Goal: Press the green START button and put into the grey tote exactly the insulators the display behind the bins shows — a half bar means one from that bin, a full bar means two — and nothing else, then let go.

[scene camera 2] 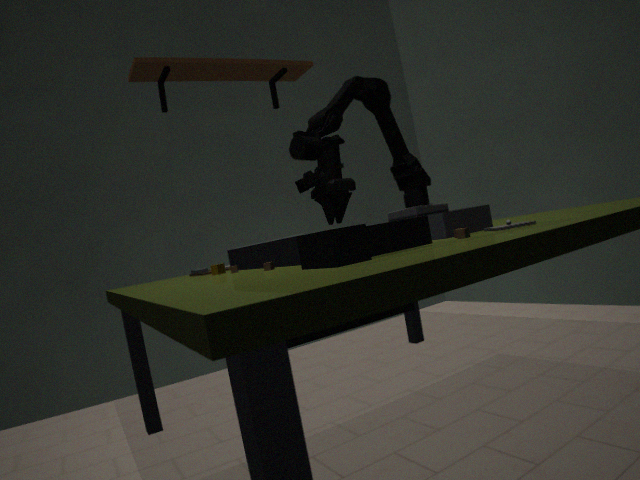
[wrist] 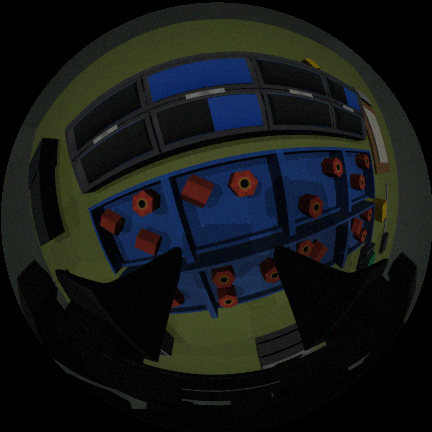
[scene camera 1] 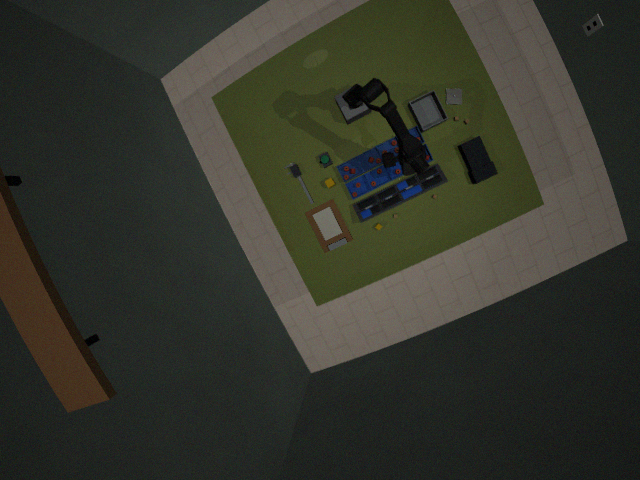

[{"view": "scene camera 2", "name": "my gripper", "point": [334, 224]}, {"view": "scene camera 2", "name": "grey tote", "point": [478, 218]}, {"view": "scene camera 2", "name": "black box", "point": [333, 248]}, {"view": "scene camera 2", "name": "display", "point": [284, 252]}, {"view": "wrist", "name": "my gripper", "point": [229, 253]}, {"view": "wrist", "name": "black box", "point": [41, 181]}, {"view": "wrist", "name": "wooden tray with white object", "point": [380, 159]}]
